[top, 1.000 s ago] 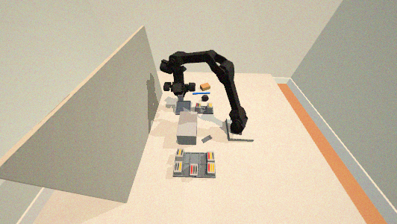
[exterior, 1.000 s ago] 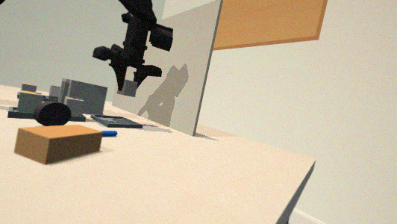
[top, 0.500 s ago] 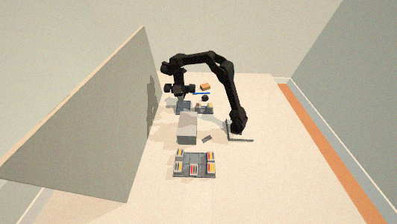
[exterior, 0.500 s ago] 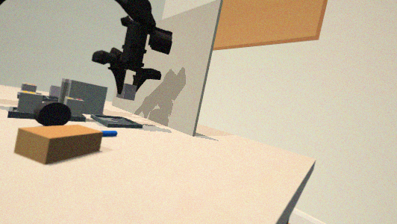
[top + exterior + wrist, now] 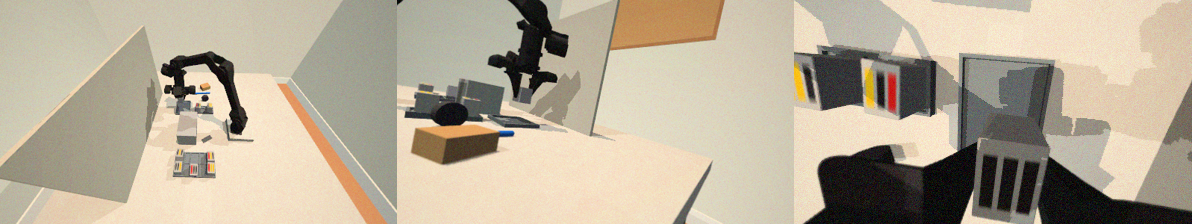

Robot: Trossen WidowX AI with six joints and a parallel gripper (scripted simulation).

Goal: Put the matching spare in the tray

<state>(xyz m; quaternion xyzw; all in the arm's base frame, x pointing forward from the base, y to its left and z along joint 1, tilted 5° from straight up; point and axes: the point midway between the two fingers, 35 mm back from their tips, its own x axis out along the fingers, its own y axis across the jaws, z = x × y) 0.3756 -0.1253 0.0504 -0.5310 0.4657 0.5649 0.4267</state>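
My gripper tip is 1 cm past the dark grey tray and 7 cm above it. The rest, counted from my gripper tip: tall slanted panel 14 cm ahead, 23 cm to the left, 15 cm above; then blue pen 10 cm behind, 17 cm to the right, 7 cm below; then spare 2 cm above.
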